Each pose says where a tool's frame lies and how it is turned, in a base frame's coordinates. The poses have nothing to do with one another.
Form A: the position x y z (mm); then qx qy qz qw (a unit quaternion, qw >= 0).
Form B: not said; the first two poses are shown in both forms.
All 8 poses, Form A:
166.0, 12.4, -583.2, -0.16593, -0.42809, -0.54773, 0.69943
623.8, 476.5, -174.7, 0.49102, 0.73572, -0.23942, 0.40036
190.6, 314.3, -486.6, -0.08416, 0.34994, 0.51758, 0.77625
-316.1, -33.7, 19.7, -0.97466, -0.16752, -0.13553, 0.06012
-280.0, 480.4, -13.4, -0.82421, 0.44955, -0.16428, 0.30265
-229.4, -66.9, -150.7, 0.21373, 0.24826, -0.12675, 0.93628
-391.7, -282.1, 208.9, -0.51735, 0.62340, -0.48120, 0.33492
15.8, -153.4, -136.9, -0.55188, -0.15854, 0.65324, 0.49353
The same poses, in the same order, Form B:
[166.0, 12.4, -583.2], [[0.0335, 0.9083, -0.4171], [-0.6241, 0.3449, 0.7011], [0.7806, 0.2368, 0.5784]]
[623.8, 476.5, -174.7], [[-0.1972, 0.9142, 0.3540], [0.5308, 0.4032, -0.7455], [-0.8242, 0.0409, -0.5648]]
[190.6, 314.3, -486.6], [[0.2193, -0.8625, 0.4562], [0.7446, 0.4501, 0.4929], [-0.6304, 0.2316, 0.7409]]
[-316.1, -33.7, 19.7], [[0.9071, 0.3428, 0.2440], [0.3103, -0.9366, 0.1626], [0.2843, -0.0718, -0.9560]]
[-280.0, 480.4, -13.4], [[0.5418, -0.6416, 0.5429], [-0.8405, -0.4126, 0.3512], [-0.0013, -0.6466, -0.7628]]
[-229.4, -66.9, -150.7], [[0.8446, 0.3435, 0.4107], [-0.1312, 0.8765, -0.4632], [-0.5191, 0.3373, 0.7854]]
[-391.7, -282.1, 208.9], [[-0.2404, -0.3227, 0.9155], [-0.9674, 0.0016, -0.2534], [0.0803, -0.9465, -0.3126]]
[15.8, -153.4, -136.9], [[0.0963, -0.4698, -0.8775], [0.8198, -0.4626, 0.3376], [-0.5645, -0.7519, 0.3406]]

